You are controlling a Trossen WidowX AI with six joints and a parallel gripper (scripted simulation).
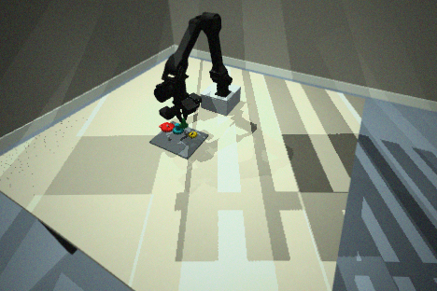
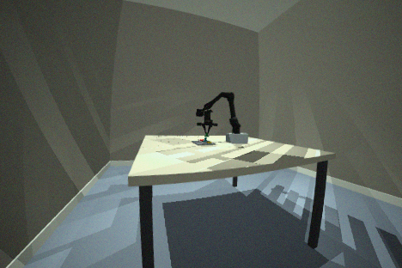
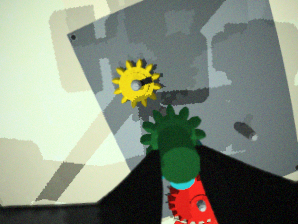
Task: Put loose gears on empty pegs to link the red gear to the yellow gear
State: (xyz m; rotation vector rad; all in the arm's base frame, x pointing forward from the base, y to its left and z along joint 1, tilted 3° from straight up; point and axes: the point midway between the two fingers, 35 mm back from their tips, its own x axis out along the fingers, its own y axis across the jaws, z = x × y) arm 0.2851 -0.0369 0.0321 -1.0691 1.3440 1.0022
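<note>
My gripper tip is now 60 mm above the teal gear and 40 mm to the left of it. Round my gripper tip: yellow gear (70 mm below, 30 mm to the left, 10 mm behind); dark green gear (10 mm below); red gear (100 mm to the right, 70 mm below).
</note>
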